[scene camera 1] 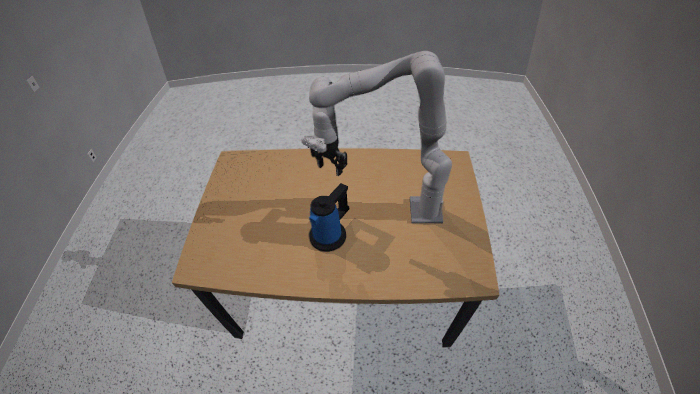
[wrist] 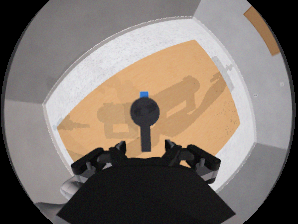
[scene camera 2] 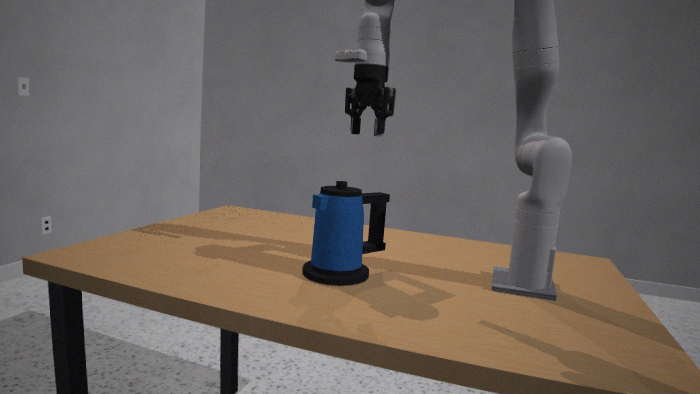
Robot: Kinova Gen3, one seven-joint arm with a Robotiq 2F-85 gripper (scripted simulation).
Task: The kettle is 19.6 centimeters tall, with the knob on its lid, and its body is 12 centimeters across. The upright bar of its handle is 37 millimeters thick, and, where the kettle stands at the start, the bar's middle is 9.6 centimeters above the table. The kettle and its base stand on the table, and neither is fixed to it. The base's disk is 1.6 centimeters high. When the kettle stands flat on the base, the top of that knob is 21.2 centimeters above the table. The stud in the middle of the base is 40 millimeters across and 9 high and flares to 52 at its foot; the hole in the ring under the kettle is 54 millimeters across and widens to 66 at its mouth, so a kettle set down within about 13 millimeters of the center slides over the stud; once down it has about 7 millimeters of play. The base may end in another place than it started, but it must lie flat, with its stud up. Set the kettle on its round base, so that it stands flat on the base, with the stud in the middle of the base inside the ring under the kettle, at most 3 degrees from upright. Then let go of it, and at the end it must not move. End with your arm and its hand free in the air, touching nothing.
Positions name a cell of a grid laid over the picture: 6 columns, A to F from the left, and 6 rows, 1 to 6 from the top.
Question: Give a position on a blue kettle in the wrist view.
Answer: C4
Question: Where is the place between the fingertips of my gripper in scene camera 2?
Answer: At D3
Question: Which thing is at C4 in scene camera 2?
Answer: A blue kettle.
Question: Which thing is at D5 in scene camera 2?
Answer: A round black base.
